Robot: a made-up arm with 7 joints. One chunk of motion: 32 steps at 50 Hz.
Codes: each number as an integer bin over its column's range. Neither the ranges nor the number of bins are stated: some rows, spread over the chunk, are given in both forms.
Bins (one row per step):
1: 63 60 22 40 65 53 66
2: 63 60 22 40 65 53 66
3: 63 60 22 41 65 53 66
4: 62 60 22 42 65 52 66
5: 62 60 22 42 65 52 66
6: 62 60 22 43 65 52 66
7: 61 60 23 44 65 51 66
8: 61 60 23 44 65 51 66
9: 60 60 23 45 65 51 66
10: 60 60 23 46 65 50 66
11: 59 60 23 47 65 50 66
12: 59 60 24 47 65 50 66
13: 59 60 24 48 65 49 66
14: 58 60 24 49 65 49 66
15: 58 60 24 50 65 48 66
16: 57 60 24 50 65 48 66
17: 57 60 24 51 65 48 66
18: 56 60 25 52 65 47 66
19: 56 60 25 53 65 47 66
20: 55 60 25 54 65 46 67
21: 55 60 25 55 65 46 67
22: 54 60 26 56 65 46 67
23: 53 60 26 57 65 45 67
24: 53 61 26 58 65 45 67
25: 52 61 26 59 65 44 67
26: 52 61 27 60 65 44 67
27: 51 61 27 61 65 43 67
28: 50 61 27 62 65 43 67
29: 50 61 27 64 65 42 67
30: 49 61 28 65 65 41 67
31: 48 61 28 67 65 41 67
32: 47 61 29 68 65 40 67
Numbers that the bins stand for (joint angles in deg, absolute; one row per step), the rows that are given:
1: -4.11 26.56 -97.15 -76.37 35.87 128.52 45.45
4: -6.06 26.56 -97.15 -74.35 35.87 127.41 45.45
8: -8.00 26.56 -94.01 -72.32 35.87 126.29 45.45
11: -11.89 26.56 -94.01 -69.28 35.87 125.17 45.45
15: -13.83 26.56 -90.88 -66.24 35.87 122.94 45.45
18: -17.72 26.56 -87.74 -64.22 35.87 121.82 45.45
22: -21.61 26.56 -84.60 -60.17 35.87 120.71 48.64
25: -25.50 27.87 -84.60 -57.13 35.87 118.47 48.64
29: -29.39 27.87 -81.46 -52.06 35.87 116.24 48.64
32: -35.23 27.87 -75.19 -48.01 35.87 114.00 48.64
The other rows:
2: -4.11 26.56 -97.15 -76.37 35.87 128.52 45.45
3: -4.11 26.56 -97.15 -75.36 35.87 128.52 45.45
5: -6.06 26.56 -97.15 -74.35 35.87 127.41 45.45
6: -6.06 26.56 -97.15 -73.33 35.87 127.41 45.45
7: -8.00 26.56 -94.01 -72.32 35.87 126.29 45.45
9: -9.95 26.56 -94.01 -71.31 35.87 126.29 45.45
10: -9.95 26.56 -94.01 -70.30 35.87 125.17 45.45
12: -11.89 26.56 -90.88 -69.28 35.87 125.17 45.45
13: -11.89 26.56 -90.88 -68.27 35.87 124.06 45.45
14: -13.83 26.56 -90.88 -67.26 35.87 124.06 45.45
16: -15.78 26.56 -90.88 -66.24 35.87 122.94 45.45
17: -15.78 26.56 -90.88 -65.23 35.87 122.94 45.45
19: -17.72 26.56 -87.74 -63.20 35.87 121.82 45.45
20: -19.67 26.56 -87.74 -62.19 35.87 120.71 48.64
21: -19.67 26.56 -87.74 -61.18 35.87 120.71 48.64
23: -23.56 26.56 -84.60 -59.15 35.87 119.59 48.64
24: -23.56 27.87 -84.60 -58.14 35.87 119.59 48.64
26: -25.50 27.87 -81.46 -56.11 35.87 118.47 48.64
27: -27.45 27.87 -81.46 -55.10 35.87 117.35 48.64
28: -29.39 27.87 -81.46 -54.09 35.87 117.35 48.64
30: -31.34 27.87 -78.33 -51.05 35.87 115.12 48.64
31: -33.28 27.87 -78.33 -49.02 35.87 115.12 48.64

